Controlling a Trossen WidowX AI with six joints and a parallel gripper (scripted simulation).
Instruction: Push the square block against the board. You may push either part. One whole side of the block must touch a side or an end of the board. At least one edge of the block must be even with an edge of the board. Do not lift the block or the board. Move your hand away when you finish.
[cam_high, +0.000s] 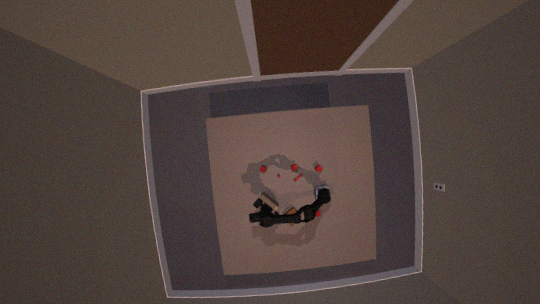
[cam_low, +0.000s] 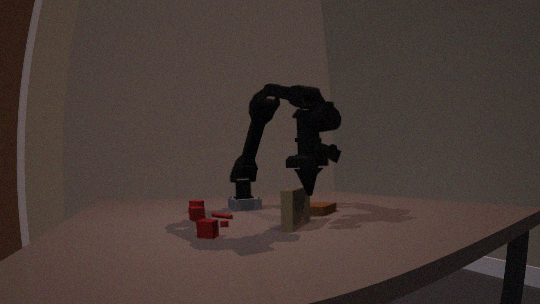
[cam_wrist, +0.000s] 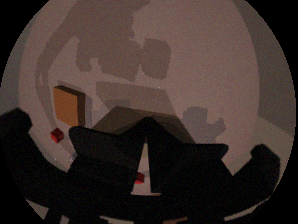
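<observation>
My gripper tip is now 30 mm to the left of the light tan board, 30 mm past it and 30 mm above it. Also, from my gripper tip: brown square block (190 mm behind, 130 mm to the left, 70 mm below); then red stick (260 mm behind, 170 mm to the right, 80 mm below).
</observation>
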